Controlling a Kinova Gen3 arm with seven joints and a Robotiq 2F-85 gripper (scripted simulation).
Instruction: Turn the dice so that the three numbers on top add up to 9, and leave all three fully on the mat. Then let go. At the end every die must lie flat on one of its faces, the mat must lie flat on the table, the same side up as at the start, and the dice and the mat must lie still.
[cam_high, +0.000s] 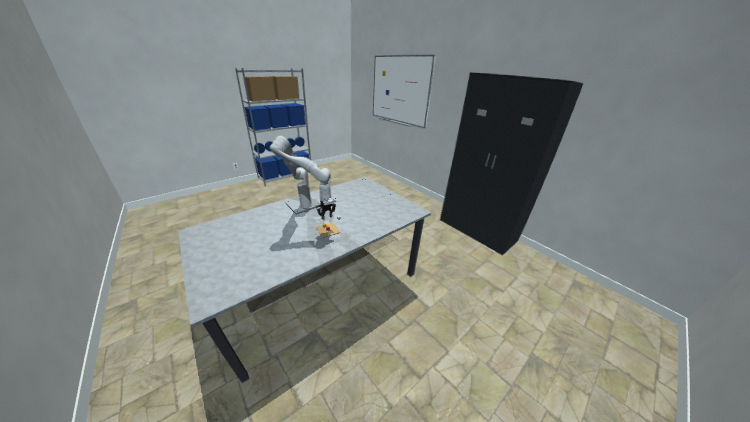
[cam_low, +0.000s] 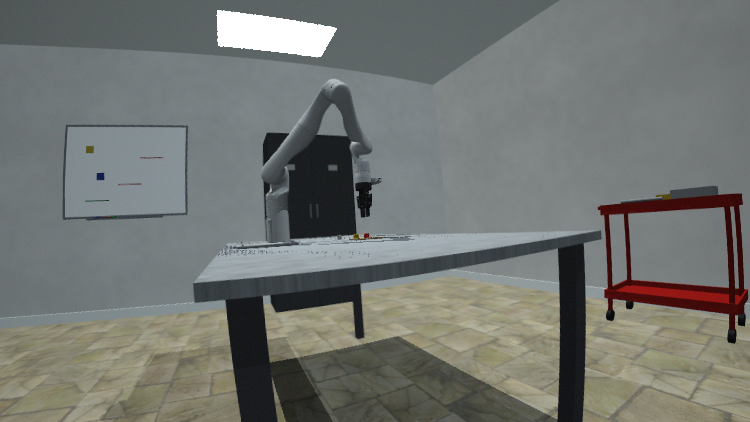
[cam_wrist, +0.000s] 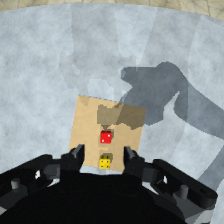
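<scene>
The white die is 15 cm to the left of my hand, 10 cm below it and 7 cm behind it. Round my hand: red die 10 cm below; tan mat 11 cm below; yellow die 10 cm below, 5 cm behind, 1 cm to the left.
</scene>
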